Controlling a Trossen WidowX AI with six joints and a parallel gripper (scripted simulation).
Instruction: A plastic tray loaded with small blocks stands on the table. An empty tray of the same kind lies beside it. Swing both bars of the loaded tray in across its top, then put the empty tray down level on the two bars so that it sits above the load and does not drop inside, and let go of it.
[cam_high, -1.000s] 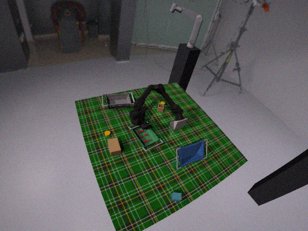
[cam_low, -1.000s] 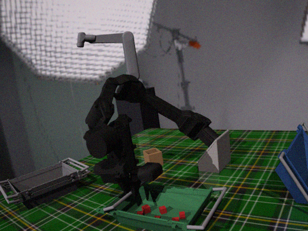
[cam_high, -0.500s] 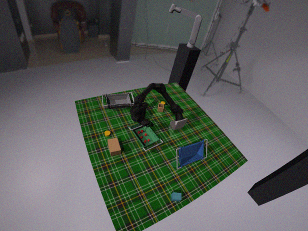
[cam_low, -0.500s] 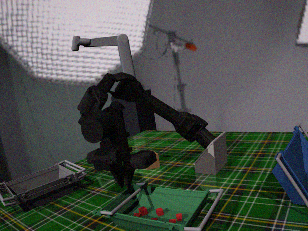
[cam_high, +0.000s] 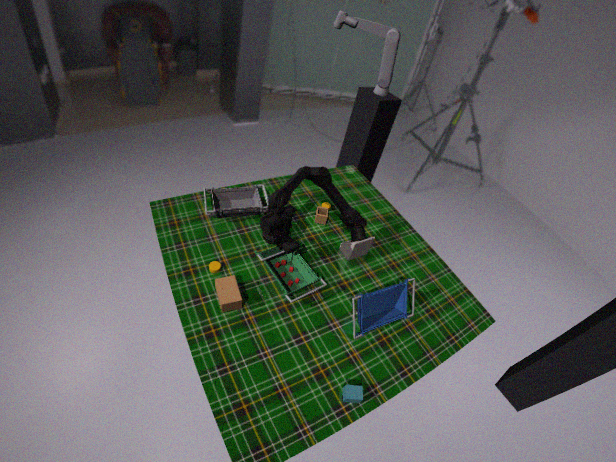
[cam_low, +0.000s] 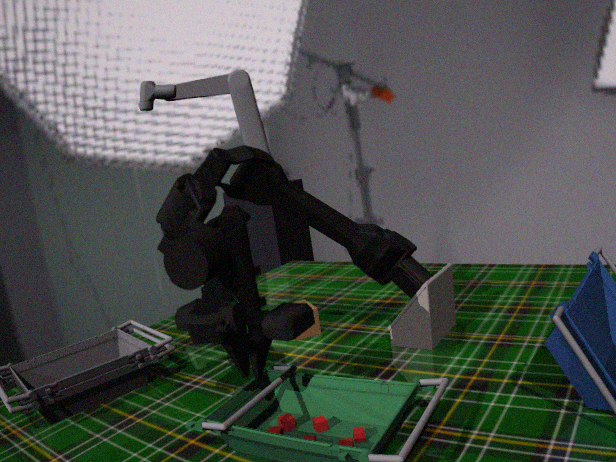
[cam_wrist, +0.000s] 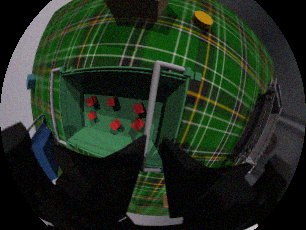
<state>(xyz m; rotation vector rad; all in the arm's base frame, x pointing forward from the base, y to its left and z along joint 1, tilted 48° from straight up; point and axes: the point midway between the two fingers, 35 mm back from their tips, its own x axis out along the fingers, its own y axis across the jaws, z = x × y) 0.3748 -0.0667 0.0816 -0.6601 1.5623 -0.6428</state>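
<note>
The blue tray is 440 mm to the left of my gripper tip, 240 mm behind it and 20 mm below it. From my gripper tip the other things lie so: teal cube (650 mm to the left, 70 mm below, 60 mm ahead); then brown box (340 mm behind, 150 mm to the right, 70 mm below); then tan block (270 mm ahead, 90 mm to the left, 60 mm below).
</note>
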